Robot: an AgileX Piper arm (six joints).
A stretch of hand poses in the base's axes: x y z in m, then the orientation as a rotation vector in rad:
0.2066 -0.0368 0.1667 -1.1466 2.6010 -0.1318
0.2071 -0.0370 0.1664 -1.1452 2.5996 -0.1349
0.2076 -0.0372 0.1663 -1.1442 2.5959 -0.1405
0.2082 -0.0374 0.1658 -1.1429 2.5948 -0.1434
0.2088 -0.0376 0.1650 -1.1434 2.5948 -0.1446
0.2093 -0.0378 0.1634 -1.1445 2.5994 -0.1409
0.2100 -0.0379 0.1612 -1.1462 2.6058 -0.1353
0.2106 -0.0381 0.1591 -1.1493 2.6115 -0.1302
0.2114 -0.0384 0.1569 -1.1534 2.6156 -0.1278
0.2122 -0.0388 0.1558 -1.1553 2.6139 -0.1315
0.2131 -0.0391 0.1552 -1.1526 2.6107 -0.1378
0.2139 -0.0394 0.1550 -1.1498 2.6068 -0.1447
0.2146 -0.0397 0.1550 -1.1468 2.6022 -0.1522
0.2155 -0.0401 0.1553 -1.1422 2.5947 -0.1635
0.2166 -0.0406 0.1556 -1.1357 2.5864 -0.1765
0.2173 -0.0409 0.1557 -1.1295 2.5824 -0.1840
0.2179 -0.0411 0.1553 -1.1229 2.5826 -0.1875
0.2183 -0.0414 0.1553 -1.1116 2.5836 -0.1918
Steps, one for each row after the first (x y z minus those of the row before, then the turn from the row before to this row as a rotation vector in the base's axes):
0.0005 -0.0002 -0.0003 -0.0012 -0.0024 -0.0007
0.0005 -0.0002 -0.0001 -0.0023 -0.0048 0.0000
0.0006 -0.0002 -0.0005 -0.0012 -0.0021 -0.0008
0.0006 -0.0002 -0.0008 -0.0009 -0.0001 0.0002
0.0005 -0.0002 -0.0016 0.0008 0.0052 -0.0004
0.0007 -0.0001 -0.0022 0.0013 0.0074 -0.0004
0.0006 -0.0002 -0.0021 0.0008 0.0072 0.0006
0.0008 -0.0003 -0.0022 -0.0007 0.0056 0.0015
0.0008 -0.0004 -0.0011 -0.0023 -0.0016 0.0013
0.0009 -0.0003 -0.0006 -0.0024 -0.0052 -0.0013
0.0008 -0.0003 -0.0002 -0.0026 -0.0060 -0.0012
0.0007 -0.0003 0.0000 -0.0028 -0.0068 -0.0011
0.0009 -0.0004 0.0003 -0.0040 -0.0107 -0.0016
0.0011 -0.0005 0.0003 -0.0045 -0.0124 -0.0027
0.0007 -0.0003 0.0001 -0.0022 -0.0074 -0.0033
0.0006 -0.0002 -0.0004 -0.0007 -0.0030 -0.0045
0.0004 -0.0003 0.0000 -0.0003 -0.0043 -0.0077

